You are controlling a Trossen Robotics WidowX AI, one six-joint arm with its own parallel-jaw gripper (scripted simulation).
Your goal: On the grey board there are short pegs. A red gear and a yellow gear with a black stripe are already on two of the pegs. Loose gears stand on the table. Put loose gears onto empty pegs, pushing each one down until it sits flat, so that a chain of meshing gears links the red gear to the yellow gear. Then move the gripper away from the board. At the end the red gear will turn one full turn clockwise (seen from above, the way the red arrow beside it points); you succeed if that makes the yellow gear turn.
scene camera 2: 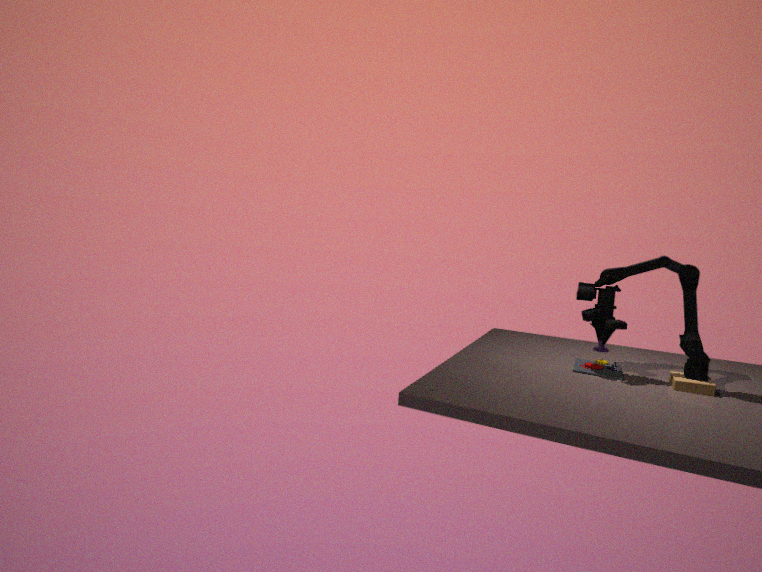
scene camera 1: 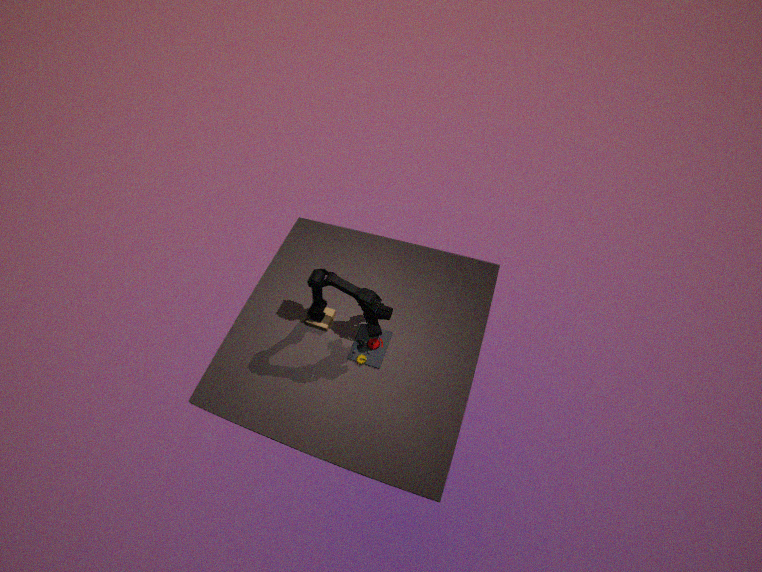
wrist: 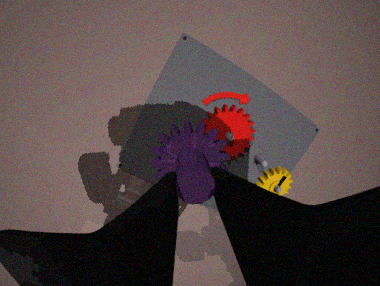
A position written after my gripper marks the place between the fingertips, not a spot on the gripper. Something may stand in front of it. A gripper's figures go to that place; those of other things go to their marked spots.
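My gripper (wrist: 193, 176), 10 cm from the lens. Purple gear (wrist: 190, 153), 10 cm from the lens. Red gear (wrist: 233, 121) and purple gear, spots 10 cm apart. Red gear, 20 cm from the lens.
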